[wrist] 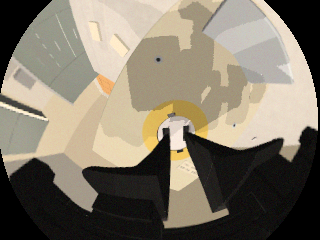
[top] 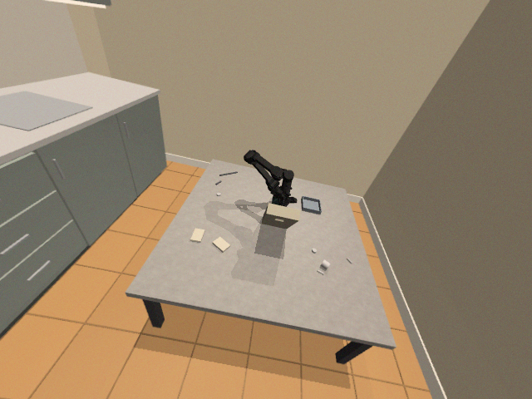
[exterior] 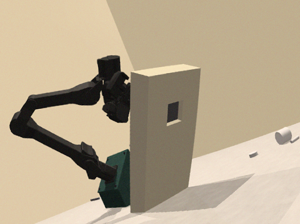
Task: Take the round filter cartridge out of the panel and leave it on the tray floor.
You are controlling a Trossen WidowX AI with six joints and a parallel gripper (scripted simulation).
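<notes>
Right now my gripper tip is 2 cm short of the round grey filter cartridge and 1 cm above it. From my gripper tip the other things lie so: dark tray (40 cm behind, 29 cm to the left, 24 cm below); service panel (9 cm below, 3 cm behind).
</notes>
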